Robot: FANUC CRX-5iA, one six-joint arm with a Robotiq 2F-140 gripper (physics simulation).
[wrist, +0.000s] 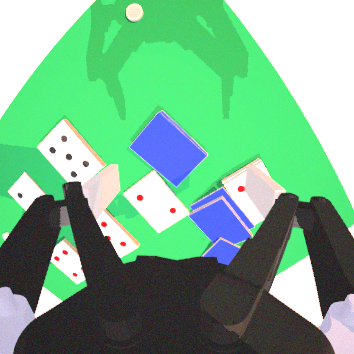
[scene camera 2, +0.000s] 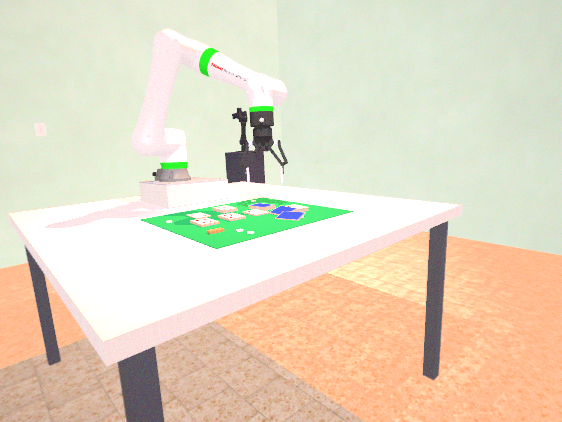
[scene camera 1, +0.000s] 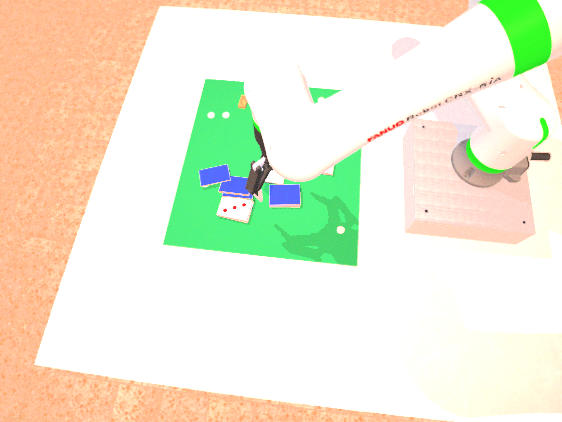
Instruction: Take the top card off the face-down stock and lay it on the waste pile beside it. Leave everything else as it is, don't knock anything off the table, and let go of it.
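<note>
The face-down stock is a blue-backed pile on the green mat. Away from it, two blue cards overlap, askew. Another blue card lies at their far end from the stock. Beside the overlapping cards is a face-up pile with three red dots, partly behind a fingertip in the wrist view. I cannot tell which face-up pile is the waste. My gripper is open and empty, above the cards.
A face-up two-red-dot card lies between the stock and other face-up piles, including a five-dot one. White discs and an orange block are on the mat. The arm hides part of the mat in scene camera 1.
</note>
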